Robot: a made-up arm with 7 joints. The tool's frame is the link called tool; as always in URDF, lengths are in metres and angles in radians. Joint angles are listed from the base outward. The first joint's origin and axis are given. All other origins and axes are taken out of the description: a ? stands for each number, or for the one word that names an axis. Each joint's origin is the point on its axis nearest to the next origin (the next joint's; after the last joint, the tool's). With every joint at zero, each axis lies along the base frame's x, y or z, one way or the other. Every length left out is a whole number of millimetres.
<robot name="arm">
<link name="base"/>
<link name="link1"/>
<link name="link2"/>
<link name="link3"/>
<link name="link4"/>
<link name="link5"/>
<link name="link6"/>
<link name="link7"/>
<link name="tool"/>
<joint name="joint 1" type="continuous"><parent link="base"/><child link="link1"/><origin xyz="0 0.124 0.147" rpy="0 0 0"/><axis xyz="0 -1 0"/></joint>
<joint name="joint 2" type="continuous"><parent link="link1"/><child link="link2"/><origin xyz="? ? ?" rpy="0 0 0"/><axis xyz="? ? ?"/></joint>
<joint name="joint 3" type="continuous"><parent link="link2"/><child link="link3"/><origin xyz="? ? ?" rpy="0 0 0"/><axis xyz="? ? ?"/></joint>
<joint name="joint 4" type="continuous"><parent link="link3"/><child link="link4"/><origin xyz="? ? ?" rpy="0 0 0"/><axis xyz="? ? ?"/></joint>
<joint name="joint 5" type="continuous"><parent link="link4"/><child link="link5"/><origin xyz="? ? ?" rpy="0 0 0"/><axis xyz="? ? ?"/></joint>
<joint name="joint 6" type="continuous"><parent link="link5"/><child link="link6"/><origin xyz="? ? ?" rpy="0 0 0"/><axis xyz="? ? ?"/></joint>
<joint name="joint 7" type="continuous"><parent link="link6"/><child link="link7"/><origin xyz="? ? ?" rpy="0 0 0"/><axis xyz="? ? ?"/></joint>
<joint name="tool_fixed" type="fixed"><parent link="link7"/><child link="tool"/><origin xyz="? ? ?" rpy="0 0 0"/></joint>
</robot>
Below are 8 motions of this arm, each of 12 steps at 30 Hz.
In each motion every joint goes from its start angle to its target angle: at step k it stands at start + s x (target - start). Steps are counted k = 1, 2, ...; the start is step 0. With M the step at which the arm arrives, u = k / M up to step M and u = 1 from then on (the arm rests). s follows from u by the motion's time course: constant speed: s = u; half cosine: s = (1 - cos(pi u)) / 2; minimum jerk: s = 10 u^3 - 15 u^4 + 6 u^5.
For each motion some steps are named. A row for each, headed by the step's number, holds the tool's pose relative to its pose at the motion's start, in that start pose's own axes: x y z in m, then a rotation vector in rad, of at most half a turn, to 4 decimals.
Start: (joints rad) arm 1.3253 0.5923 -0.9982 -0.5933 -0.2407 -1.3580 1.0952
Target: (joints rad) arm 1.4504 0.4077 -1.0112 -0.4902 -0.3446 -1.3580 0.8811
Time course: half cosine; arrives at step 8
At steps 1, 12:
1: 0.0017 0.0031 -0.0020 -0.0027 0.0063 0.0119
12: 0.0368 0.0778 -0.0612 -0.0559 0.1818 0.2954

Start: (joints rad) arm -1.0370 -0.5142 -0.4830 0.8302 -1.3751 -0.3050 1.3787
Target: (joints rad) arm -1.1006 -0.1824 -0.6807 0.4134 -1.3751 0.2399 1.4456
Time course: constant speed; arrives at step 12
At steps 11, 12:
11: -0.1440 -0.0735 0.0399 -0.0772 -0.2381 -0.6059
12: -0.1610 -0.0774 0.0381 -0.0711 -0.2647 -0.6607

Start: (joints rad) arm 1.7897 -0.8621 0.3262 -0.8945 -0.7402 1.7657 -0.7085
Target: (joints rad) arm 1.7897 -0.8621 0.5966 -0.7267 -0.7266 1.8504 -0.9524
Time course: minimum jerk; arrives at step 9
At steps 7, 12:
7: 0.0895 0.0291 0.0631 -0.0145 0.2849 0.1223
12: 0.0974 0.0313 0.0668 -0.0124 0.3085 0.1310

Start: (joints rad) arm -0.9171 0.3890 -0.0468 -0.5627 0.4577 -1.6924 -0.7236
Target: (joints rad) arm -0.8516 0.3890 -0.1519 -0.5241 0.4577 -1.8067 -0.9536
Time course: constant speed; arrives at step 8
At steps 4, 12:
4: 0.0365 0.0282 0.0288 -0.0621 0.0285 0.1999
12: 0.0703 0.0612 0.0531 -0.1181 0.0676 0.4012

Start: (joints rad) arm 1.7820 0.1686 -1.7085 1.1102 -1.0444 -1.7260 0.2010
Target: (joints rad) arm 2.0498 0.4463 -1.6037 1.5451 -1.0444 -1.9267 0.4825
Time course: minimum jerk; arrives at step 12
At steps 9, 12:
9: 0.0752 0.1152 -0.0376 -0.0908 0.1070 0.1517
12: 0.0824 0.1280 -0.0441 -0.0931 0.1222 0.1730

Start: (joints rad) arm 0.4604 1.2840 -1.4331 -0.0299 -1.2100 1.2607 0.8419
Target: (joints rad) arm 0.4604 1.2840 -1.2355 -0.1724 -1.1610 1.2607 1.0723
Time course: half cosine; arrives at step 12
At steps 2, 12:
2: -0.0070 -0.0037 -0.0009 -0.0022 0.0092 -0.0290
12: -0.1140 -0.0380 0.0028 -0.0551 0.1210 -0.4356

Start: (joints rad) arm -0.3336 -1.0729 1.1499 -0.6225 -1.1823 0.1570 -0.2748
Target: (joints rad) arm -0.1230 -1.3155 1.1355 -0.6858 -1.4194 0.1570 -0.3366
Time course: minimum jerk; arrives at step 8
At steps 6, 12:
6: -0.0077 0.0300 -0.0593 0.2497 0.0935 -0.0970
12: -0.0079 0.0349 -0.0652 0.2811 0.1053 -0.1073

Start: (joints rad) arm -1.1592 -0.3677 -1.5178 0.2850 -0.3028 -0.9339 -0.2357
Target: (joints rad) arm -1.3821 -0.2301 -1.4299 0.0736 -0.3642 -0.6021 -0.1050
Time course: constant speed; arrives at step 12
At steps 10, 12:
10: -0.0900 0.0262 -0.0071 -0.0350 -0.0344 -0.3789
12: -0.1098 0.0333 -0.0096 -0.0375 -0.0446 -0.4584

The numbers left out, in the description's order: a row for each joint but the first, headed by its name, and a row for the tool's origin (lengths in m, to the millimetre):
joint 2: xyz -0.023 0 -0.014, axis 1 0 0
joint 3: xyz 0 0.069 -0.021, axis 0 0 -1
joint 4: xyz 0.031 -0.113 0, axis 1 0 0
joint 5: xyz 0 0.2 0.364, axis 0 -1 0
joint 6: xyz 0.044 0 0.04, axis 0 0 -1
joint 7: xyz -0.013 -0.183 0, axis 0 0 -1
tool: xyz 0.096 -0.077 0

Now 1 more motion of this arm.
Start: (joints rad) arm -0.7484 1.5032 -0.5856 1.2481 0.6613 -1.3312 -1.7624
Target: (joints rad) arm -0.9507 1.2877 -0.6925 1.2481 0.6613 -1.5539 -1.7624
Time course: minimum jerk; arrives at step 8
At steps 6, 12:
6: 0.0074 -0.0618 -0.0352 0.2069 0.0250 0.1593
12: 0.0070 -0.0669 -0.0404 0.2307 0.0242 0.1742

